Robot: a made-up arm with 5 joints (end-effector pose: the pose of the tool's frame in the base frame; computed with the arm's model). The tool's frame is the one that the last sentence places.
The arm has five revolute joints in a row. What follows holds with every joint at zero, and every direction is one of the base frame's.
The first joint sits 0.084 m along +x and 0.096 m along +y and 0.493 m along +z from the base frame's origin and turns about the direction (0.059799, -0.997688, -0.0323), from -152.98 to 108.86 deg.
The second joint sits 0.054 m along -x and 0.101 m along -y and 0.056 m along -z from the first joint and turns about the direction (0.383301, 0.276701, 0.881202), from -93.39 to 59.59 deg.
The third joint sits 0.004 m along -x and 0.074 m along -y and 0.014 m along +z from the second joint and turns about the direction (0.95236, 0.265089, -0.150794), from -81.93 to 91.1 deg.
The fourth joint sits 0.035 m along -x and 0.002 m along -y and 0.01 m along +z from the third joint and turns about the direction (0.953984, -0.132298, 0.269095), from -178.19 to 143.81 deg.
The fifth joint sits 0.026 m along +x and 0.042 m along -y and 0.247 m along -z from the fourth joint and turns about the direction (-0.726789, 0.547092, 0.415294), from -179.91 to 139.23 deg.
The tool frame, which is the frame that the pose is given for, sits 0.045 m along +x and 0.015 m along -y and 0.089 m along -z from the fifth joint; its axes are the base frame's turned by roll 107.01, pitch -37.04 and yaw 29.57 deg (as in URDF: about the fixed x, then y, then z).
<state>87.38 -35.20 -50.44 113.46 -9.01</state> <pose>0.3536 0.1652 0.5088 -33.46 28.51 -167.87</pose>
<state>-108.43 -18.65 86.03 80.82 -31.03</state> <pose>0.2912 0.0449 0.3484 53.17 -150.56 -42.98</pose>
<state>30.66 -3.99 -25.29 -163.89 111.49</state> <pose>-0.1973 0.1006 0.5465 -12.46 -23.33 -155.61</pose>
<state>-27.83 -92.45 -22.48 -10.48 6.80</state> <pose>-0.3052 -0.2107 0.5307 21.75 -10.06 -16.25</pose>
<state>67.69 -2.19 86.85 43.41 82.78</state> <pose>0.0609 0.2235 0.4994 -74.63 -21.98 -152.96</pose>
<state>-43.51 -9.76 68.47 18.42 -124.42</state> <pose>0.0033 0.1132 0.3608 23.75 -171.55 -41.77</pose>
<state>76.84 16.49 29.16 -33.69 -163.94</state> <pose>0.3532 -0.1749 0.3743 -12.08 75.26 -46.32</pose>
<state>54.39 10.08 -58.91 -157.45 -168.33</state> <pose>-0.1288 0.0905 0.3979 -73.33 29.21 110.37</pose>
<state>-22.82 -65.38 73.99 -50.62 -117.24</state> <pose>-0.1368 -0.1036 0.2750 14.67 -139.61 47.36</pose>
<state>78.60 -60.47 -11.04 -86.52 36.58</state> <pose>-0.0921 -0.0308 0.0482 60.41 -60.50 -55.09</pose>
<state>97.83 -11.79 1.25 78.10 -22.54</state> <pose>0.2098 0.2232 0.5505 -28.53 15.01 -126.59</pose>
